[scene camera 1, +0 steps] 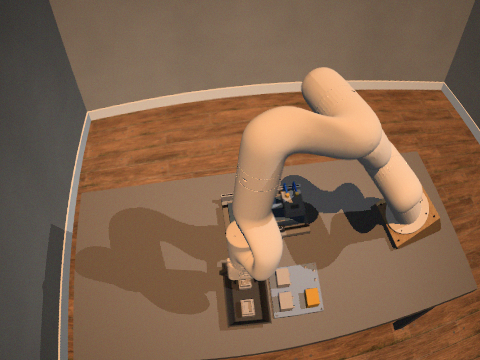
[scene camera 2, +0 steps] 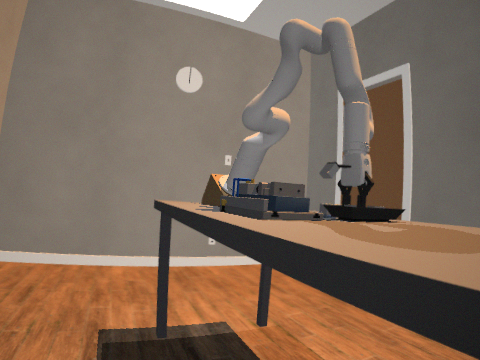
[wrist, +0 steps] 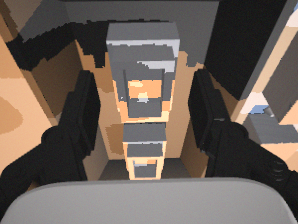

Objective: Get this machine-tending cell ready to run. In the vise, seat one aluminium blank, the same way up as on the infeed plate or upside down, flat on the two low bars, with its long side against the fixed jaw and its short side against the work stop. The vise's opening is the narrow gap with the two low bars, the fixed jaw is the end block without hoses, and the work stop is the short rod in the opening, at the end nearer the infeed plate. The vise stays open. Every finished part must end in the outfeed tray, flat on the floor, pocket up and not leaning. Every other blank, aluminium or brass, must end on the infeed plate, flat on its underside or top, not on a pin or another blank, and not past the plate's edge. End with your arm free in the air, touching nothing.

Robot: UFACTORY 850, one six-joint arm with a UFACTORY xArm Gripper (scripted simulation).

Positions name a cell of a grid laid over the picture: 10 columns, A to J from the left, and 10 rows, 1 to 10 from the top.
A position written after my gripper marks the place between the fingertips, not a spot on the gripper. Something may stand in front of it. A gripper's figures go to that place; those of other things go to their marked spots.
Labels:
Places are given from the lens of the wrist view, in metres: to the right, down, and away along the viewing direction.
my gripper (wrist: E4): 0.00, -0.02, 0.13
finished part (wrist: E7): -0.01, 0.03, 0.20
finished part (wrist: E3): 0.00, -0.03, 0.11

